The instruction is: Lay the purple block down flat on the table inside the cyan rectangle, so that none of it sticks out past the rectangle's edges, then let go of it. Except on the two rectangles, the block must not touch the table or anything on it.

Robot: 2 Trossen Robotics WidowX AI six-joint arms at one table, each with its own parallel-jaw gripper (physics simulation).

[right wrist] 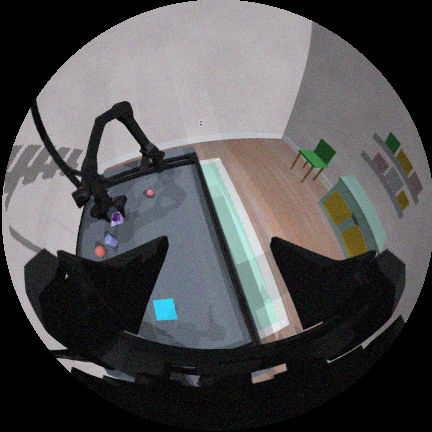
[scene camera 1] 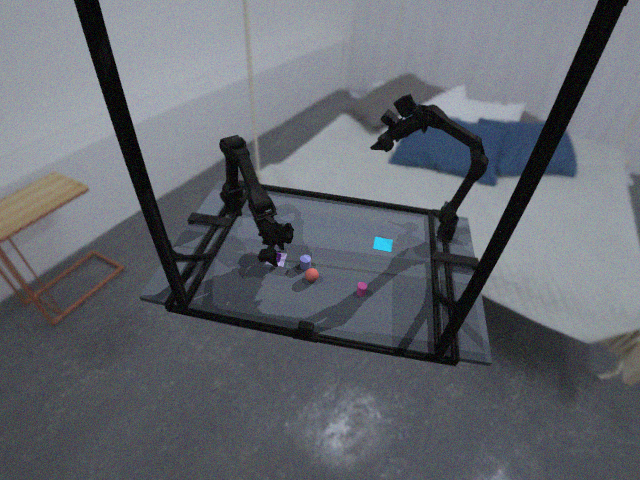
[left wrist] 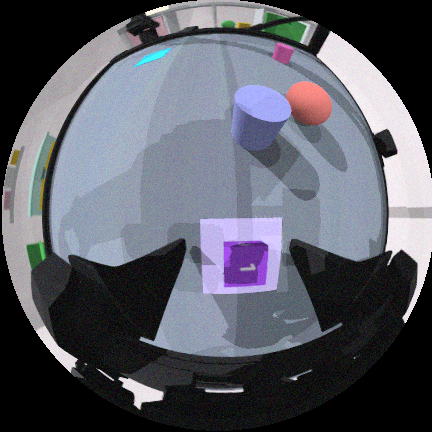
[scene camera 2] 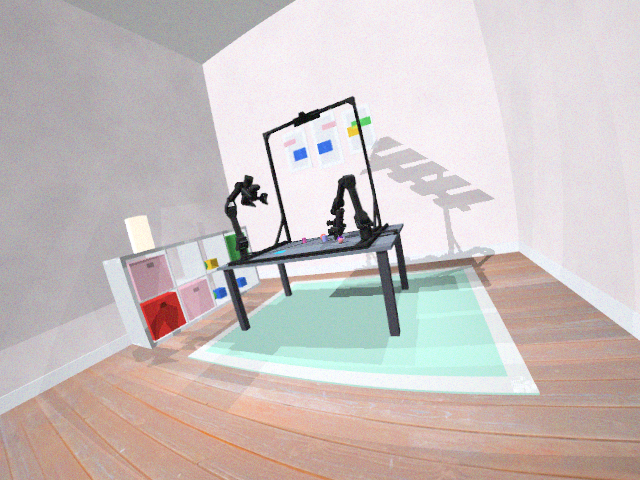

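Pixels of known places: left gripper, fingertip midpoint: [right wrist: 116, 219] [scene camera 1: 279, 257] [left wrist: 239, 244] [scene camera 2: 337, 238]; right gripper, fingertip midpoint: [right wrist: 220, 241] [scene camera 1: 374, 143] [scene camera 2: 262, 205]; left arm's base, link origin: [right wrist: 159, 165] [scene camera 1: 233, 208] [scene camera 2: 367, 237]; right arm's base, link origin: [scene camera 1: 445, 235] [scene camera 2: 244, 257].
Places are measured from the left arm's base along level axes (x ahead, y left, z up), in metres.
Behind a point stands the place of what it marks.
The purple block [scene camera 1: 279, 256] {x 0.117, y -0.342, z -0.002 m} [left wrist: 245, 265] {x 0.107, y -0.336, z 0.000 m} [right wrist: 116, 218] {x 0.124, y -0.334, z -0.003 m} lies on the pale violet rectangle [left wrist: 212, 232] {x 0.138, y -0.325, z -0.018 m}, towards its lower right part in the left wrist view. My left gripper [scene camera 1: 275, 252] {x 0.119, y -0.339, z -0.014 m} [left wrist: 239, 244] {x 0.119, y -0.339, z -0.014 m} is open and points down over the block, which shows between its spread fingers, a little nearer the right-hand finger in the left wrist view. The gripper partly hides the block in scene camera 1. The cyan rectangle [scene camera 1: 383, 243] {x 0.550, y -0.386, z -0.018 m} [left wrist: 153, 57] {x 0.523, y -0.387, z -0.018 m} [right wrist: 165, 309] {x 0.549, y -0.386, z -0.018 m} is bare, on the right part of the table in scene camera 1. My right gripper [scene camera 1: 381, 145] {x 0.566, y -0.166, z 0.324 m} [right wrist: 220, 241] {x 0.566, y -0.166, z 0.324 m} is open and empty, high above the table.
A blue-violet cylinder [scene camera 1: 305, 262] {x 0.195, y -0.422, z 0.019 m} [left wrist: 260, 117] {x 0.188, y -0.391, z 0.022 m} stands close to the violet rectangle, with an orange-red ball [scene camera 1: 311, 274] {x 0.195, y -0.489, z 0.025 m} [left wrist: 310, 103] {x 0.192, y -0.456, z 0.018 m} beside it. A magenta cylinder [scene camera 1: 361, 289] {x 0.341, y -0.605, z 0.019 m} [left wrist: 283, 53] {x 0.338, y -0.580, z 0.005 m} stands farther off. A small pink ball [right wrist: 150, 193] {x 0.149, y -0.139, z 0.004 m} lies near the left arm's base.
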